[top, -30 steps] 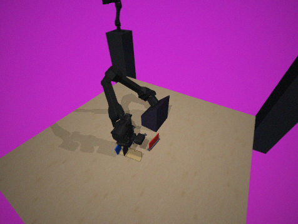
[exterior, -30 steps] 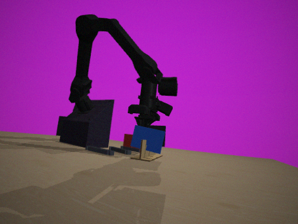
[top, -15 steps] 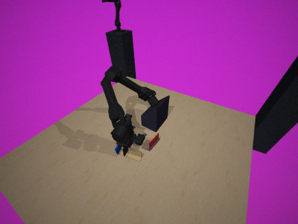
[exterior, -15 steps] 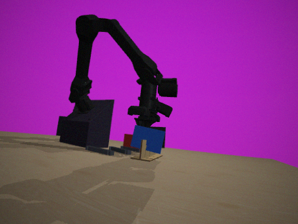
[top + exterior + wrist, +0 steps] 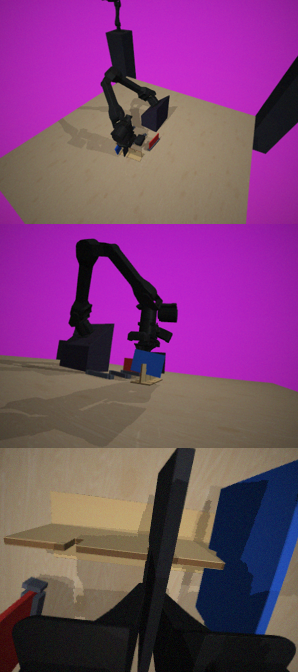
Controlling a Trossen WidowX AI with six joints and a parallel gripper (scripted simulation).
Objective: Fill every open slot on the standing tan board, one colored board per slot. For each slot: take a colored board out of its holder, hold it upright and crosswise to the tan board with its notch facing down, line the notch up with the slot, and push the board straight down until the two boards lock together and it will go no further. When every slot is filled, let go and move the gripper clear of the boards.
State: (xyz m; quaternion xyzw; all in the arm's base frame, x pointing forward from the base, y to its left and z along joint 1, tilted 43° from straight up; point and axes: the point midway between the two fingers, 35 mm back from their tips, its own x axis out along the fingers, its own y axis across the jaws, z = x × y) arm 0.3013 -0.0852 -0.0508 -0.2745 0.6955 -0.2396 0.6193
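Now: gripper tip 30 mm short of the black board. The rest, counted from my gripper tip: blue board 30 mm ahead, 50 mm to the right; then red board 100 mm behind, 120 mm to the left, 30 mm below; then tan board 30 mm ahead, 30 mm below.
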